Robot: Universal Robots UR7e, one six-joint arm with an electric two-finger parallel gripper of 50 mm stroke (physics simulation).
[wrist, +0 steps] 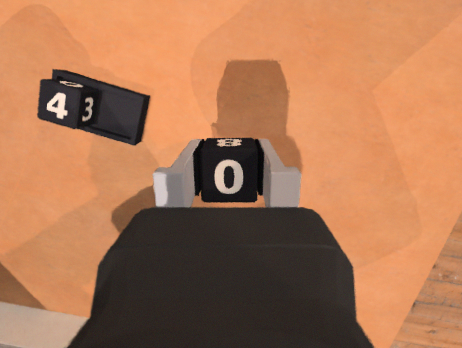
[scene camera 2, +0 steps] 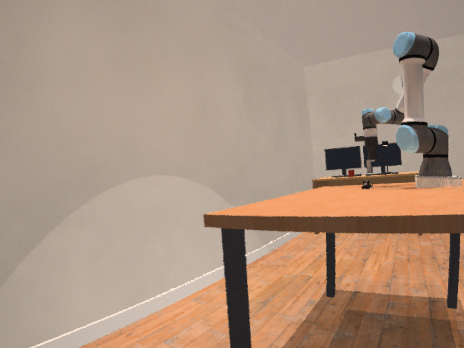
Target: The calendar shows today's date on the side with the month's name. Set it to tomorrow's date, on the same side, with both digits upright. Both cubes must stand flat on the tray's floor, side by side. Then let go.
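My gripper is shut on a black cube and holds it above the table. In the wrist view this cube shows a white 0 on the face toward the camera and another white figure, seen at a steep slant, on its far side face. The black tray lies on the table at the upper left of the wrist view. A second black cube stands in the tray's left end, showing a 4 on top, a 3 on its right side and a slanted figure at its far edge. The tray's right part holds no cube. In the scene view the tray and cube are tiny and their figures unreadable.
The wooden table carries the arm's base at its right. Behind it a desk holds two monitors and a red object. A table edge runs along the lower right of the wrist view.
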